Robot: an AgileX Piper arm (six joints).
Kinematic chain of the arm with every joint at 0, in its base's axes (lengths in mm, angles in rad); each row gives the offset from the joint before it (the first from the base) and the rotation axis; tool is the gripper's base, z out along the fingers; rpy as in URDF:
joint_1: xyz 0 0 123 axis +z
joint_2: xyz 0 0 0 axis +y
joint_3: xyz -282.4 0 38.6 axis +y
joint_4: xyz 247.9 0 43.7 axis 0.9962 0 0.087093
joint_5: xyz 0 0 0 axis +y
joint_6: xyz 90.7 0 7.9 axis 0.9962 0 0.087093
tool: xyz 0 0 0 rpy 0 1.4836 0
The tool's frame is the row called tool.
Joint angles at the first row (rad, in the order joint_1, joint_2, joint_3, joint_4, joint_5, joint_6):
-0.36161 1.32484 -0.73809 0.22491 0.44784 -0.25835
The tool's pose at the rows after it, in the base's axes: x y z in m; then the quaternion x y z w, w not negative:
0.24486 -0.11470 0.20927 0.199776 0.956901 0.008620 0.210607
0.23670 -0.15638 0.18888 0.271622 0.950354 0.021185 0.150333
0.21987 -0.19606 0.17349 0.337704 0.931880 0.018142 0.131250
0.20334 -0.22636 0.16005 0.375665 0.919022 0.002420 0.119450
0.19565 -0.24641 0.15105 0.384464 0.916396 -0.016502 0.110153
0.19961 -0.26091 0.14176 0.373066 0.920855 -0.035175 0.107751
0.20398 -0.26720 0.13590 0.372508 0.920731 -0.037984 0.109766
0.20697 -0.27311 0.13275 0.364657 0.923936 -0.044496 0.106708
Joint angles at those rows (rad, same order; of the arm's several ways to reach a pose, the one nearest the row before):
-0.48128 1.47318 -0.82163 0.22492 0.61243 -0.22821
-0.62927 1.58702 -0.87446 0.22490 0.68725 -0.22816
-0.77144 1.66298 -0.90204 0.22337 0.68282 -0.23456
-0.87332 1.72446 -0.92310 0.18977 0.65486 -0.23624
-0.92334 1.77507 -0.95298 0.13844 0.63250 -0.23225
-0.93207 1.83282 -0.99350 0.09178 0.59933 -0.23233
-0.93208 1.86642 -1.01638 0.08945 0.58210 -0.23235
-0.93210 1.89151 -1.04118 0.06730 0.57985 -0.23237

